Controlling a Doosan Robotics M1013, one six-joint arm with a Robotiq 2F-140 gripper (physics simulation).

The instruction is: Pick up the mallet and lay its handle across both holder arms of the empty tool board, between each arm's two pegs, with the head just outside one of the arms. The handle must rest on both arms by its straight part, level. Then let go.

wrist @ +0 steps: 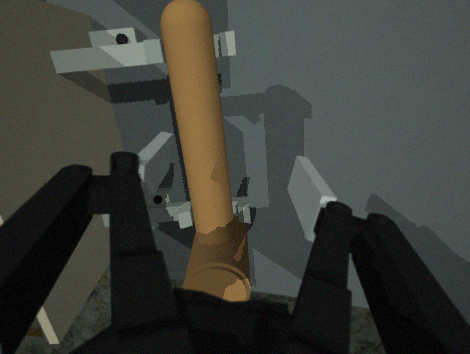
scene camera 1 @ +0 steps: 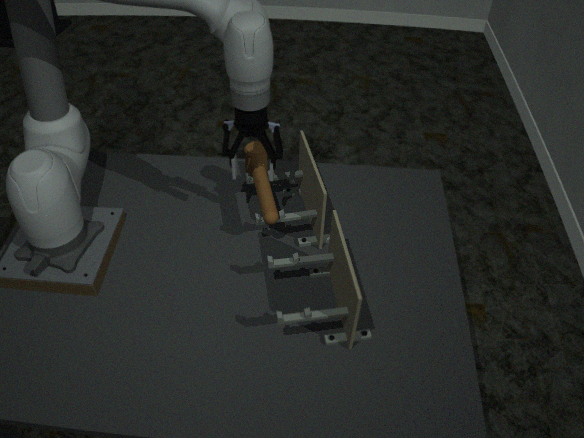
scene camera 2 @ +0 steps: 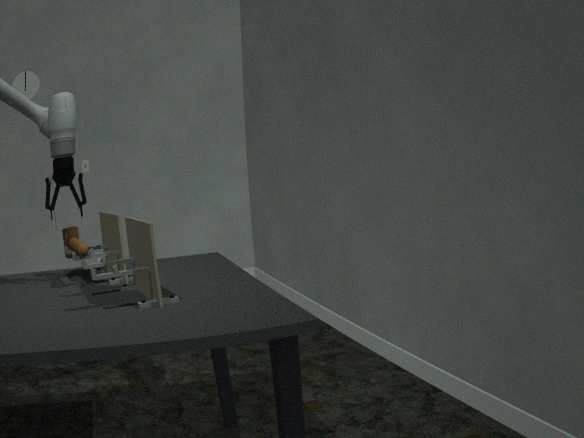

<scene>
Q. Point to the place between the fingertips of my gripper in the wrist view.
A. At 232, 162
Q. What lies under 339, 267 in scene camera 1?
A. A tool board.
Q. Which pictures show my gripper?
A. The wrist view, scene camera 1 and scene camera 2: all of them.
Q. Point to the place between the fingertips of my gripper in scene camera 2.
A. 68, 229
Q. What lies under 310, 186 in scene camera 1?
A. A tool board.
</scene>
